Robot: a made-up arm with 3 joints. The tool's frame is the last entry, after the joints. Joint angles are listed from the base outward.
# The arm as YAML. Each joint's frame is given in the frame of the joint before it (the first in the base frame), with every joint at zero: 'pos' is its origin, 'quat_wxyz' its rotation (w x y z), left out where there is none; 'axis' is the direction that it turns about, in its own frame. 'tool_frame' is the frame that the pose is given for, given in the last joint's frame.
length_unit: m
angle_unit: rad
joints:
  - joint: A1
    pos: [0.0, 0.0, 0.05]
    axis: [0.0, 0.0, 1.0]
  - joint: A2
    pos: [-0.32, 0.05, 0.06]
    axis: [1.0, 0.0, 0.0]
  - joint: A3
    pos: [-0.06, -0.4, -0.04]
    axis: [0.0, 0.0, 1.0]
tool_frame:
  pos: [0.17, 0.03, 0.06]
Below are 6 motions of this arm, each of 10 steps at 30 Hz.
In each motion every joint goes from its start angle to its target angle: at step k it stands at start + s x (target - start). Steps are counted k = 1, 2, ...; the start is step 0. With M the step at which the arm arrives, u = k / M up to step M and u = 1 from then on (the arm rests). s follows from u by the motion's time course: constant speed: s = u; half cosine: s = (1 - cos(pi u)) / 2; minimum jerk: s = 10 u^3 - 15 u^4 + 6 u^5.
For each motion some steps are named. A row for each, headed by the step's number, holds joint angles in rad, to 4 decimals.
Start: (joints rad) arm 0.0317 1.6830 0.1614
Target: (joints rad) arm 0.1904 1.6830 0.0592
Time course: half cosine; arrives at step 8
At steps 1, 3, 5, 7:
1: 0.0377 1.6830 0.1575
3: 0.0807 1.6830 0.1299
5: 0.1414 1.6830 0.0907
7: 0.1844 1.6830 0.0631

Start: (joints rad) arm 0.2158 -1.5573 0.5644
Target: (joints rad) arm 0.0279 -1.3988 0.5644
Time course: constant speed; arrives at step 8
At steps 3, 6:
3: 0.1453 -1.4979 0.5644
6: 0.0749 -1.4384 0.5644

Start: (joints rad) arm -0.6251 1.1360 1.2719
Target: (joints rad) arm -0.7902 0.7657 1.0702
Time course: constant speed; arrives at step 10
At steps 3, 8, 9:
3: -0.6746 1.0249 1.2114
8: -0.7572 0.8398 1.1105
9: -0.7737 0.8027 1.0904

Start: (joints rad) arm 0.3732 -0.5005 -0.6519
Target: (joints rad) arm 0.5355 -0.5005 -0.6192
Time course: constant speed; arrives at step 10
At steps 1, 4, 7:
1: 0.3894 -0.5005 -0.6486
4: 0.4381 -0.5005 -0.6388
7: 0.4868 -0.5005 -0.6290

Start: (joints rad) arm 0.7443 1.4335 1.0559
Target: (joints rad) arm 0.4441 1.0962 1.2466
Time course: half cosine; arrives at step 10
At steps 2, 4, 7, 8, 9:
2: 0.7156 1.4013 1.0741
4: 0.6406 1.3170 1.1218
7: 0.5060 1.1657 1.2073
8: 0.4728 1.1284 1.2284
9: 0.4514 1.1045 1.2419

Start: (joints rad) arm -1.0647 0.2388 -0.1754
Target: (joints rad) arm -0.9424 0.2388 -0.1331
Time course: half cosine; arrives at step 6
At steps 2, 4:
2: -1.0341 0.2388 -0.1648
4: -0.9730 0.2388 -0.1437

